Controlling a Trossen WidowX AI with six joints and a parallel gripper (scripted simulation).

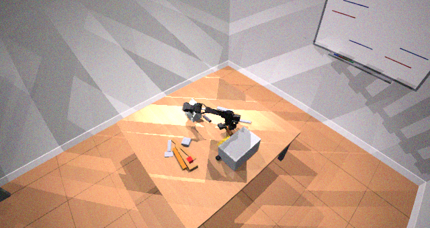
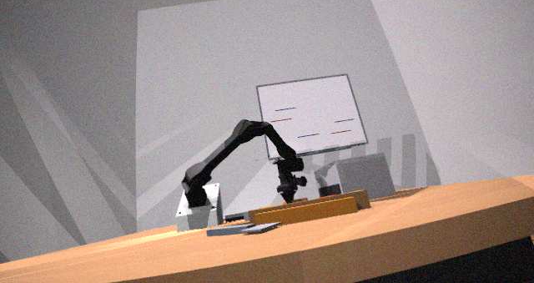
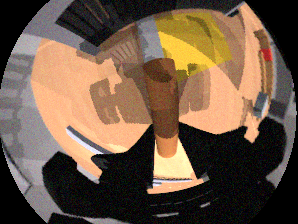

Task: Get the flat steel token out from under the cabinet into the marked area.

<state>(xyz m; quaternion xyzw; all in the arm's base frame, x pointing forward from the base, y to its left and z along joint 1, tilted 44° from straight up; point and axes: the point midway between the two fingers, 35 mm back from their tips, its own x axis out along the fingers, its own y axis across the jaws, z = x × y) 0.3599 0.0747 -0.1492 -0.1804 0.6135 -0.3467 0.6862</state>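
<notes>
The grey bar is 22 cm behind my gripper tip and 14 cm to the left of it. Also, from my gripper tip: thin wooden stick 8 cm behind, 44 cm to the right; red block 6 cm ahead, 46 cm to the right, 1 cm above; grey block 12 cm behind, 38 cm to the right, 1 cm above.
</notes>
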